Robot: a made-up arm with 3 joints. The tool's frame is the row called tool.
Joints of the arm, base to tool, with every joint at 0 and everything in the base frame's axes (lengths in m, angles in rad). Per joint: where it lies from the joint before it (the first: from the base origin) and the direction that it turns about. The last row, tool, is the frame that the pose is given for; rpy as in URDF.
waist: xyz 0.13 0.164 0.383 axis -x
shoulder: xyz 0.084 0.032 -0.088 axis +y
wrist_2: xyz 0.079 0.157 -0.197 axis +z
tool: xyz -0.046 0.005 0.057 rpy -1.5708 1.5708 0
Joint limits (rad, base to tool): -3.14..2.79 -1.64..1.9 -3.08..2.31
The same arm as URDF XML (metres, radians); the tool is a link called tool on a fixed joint. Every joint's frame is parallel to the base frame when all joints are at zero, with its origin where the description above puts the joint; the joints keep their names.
<robot name="arm">
<joint name="waist" type="revolute"><parent link="base_link"/><child link="link1"/><origin xyz="0.13 0.164 0.383"/><axis xyz="-1 0 0"/><limit lower="-3.14" upper="2.79"/></joint>
<joint name="shoulder" type="revolute"><parent link="link1"/><child link="link2"/><origin xyz="0.084 0.032 -0.088"/><axis xyz="0 1 0"/><limit lower="-1.64" upper="1.9"/></joint>
<joint name="wrist_2" type="revolute"><parent link="link2"/><child link="link3"/><origin xyz="0.079 0.157 -0.197"/><axis xyz="0 0 1"/><limit lower="-3.08" upper="2.31"/></joint>
<joint name="tool_joint" type="fixed"><parent link="link3"/><child link="tool"/><origin xyz="-0.046 0.005 0.057" rpy="-1.5708 1.5708 0"/></joint>
<link name="base_link"/>
<link name="link1"/>
<link name="link2"/>
<link name="link3"/>
<link name="tool"/>
</robot>

